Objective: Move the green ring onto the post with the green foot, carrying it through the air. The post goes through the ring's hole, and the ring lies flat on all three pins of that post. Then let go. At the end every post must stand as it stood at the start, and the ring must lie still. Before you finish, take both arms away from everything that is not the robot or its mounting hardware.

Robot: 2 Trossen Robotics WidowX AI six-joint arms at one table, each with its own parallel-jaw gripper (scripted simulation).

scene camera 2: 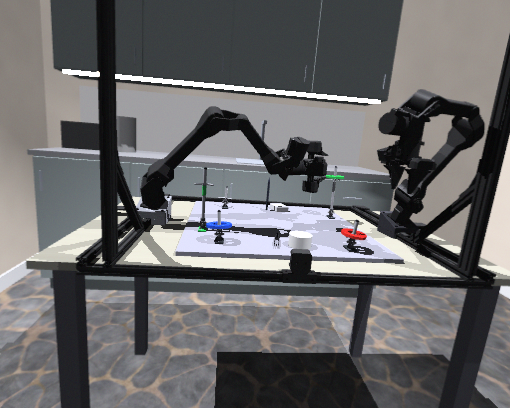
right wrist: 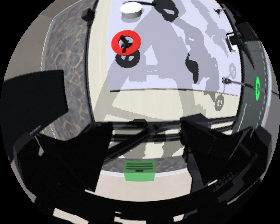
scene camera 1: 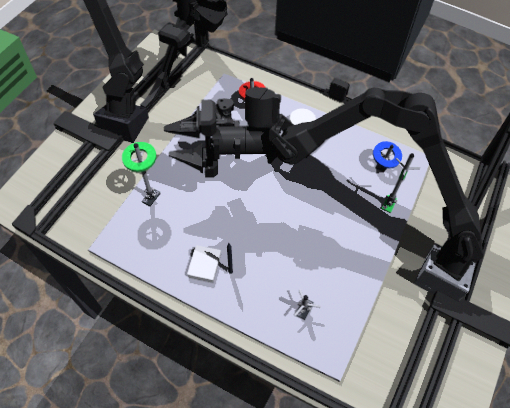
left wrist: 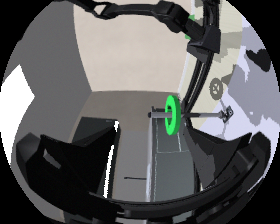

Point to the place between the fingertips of my right gripper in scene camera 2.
401, 191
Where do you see a white block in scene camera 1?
204, 264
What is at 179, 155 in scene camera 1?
My left gripper.
